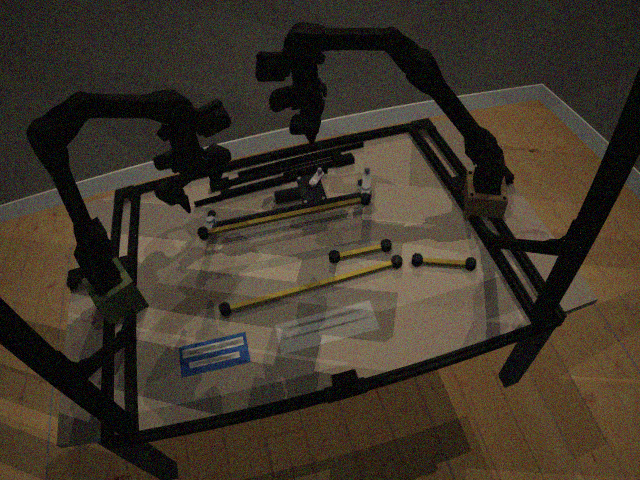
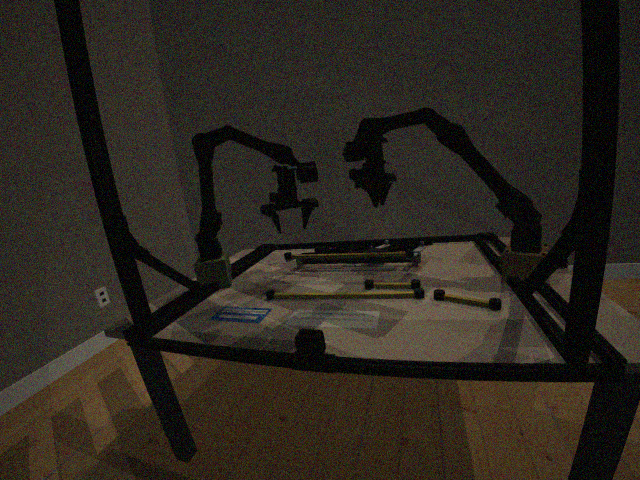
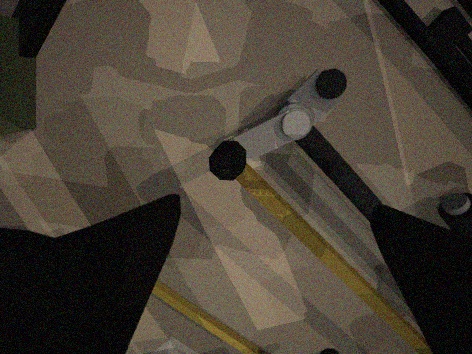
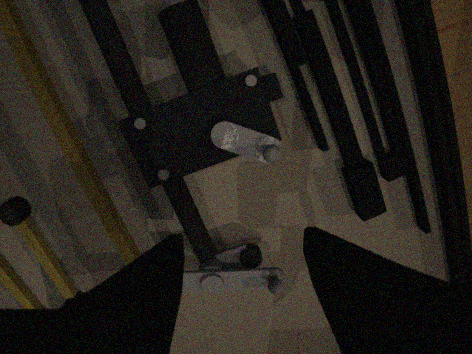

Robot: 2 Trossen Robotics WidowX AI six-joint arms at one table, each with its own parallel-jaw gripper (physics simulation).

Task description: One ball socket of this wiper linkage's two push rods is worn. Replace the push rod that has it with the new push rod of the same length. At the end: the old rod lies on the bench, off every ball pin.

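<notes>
The linkage's long yellow push rod (image 1: 284, 216) (image 2: 351, 255) (image 3: 325, 252) (image 4: 74, 145) runs along its front, a black socket at each end lever. The light crank (image 1: 316, 177) (image 4: 230, 137) on the motor plate shows a bare ball pin. Loose on the bench lie a long rod (image 1: 310, 285) (image 2: 341, 295), a short rod (image 1: 360, 251) (image 2: 392, 285) and another short rod (image 1: 443, 261) (image 2: 467, 299). Socket wear cannot be made out. My left gripper (image 2: 292, 229) (image 3: 276, 209) is open and empty above the left lever (image 3: 296, 123). My right gripper (image 2: 379, 204) (image 4: 244, 242) is open and empty, high above the linkage's right part.
Black bars (image 1: 248, 191) lie behind the linkage. A blue-edged panel (image 1: 245, 356) lies at the front left, and a pale panel (image 1: 336, 333) (image 2: 361, 320) at the front middle. Dark frame rails border the bench, with a black block (image 1: 344, 383) (image 2: 310, 342) on the front rail.
</notes>
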